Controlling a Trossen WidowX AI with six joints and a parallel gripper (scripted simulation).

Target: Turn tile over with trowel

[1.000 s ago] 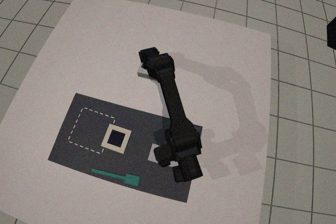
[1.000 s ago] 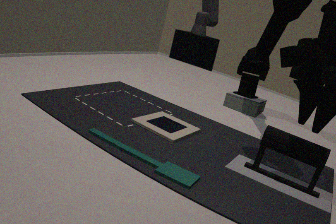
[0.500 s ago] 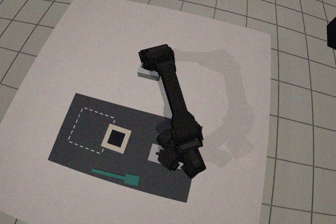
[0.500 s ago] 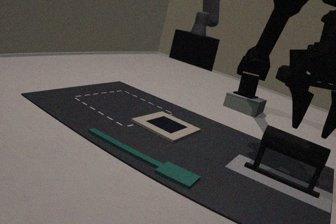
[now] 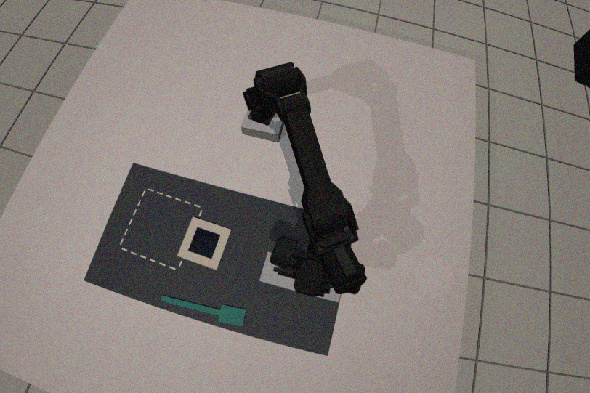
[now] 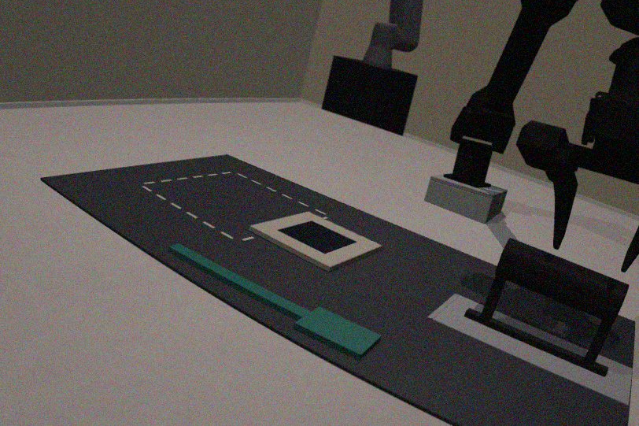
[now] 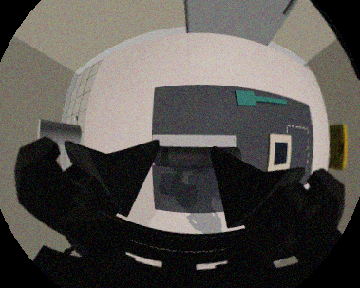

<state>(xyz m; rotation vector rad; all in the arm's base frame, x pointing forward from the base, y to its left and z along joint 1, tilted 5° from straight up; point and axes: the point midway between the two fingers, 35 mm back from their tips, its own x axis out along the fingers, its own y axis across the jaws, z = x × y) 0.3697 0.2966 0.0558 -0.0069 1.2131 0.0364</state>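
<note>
Now: gripper tip 23 cm to the left of the dark mat, 12 cm above it and 2 cm short of it. Round my gripper tip: teal flat tool (19 cm to the right, 15 cm ahead, 10 cm below); tile (28 cm to the right, 10 cm below, 1 cm ahead).
</note>
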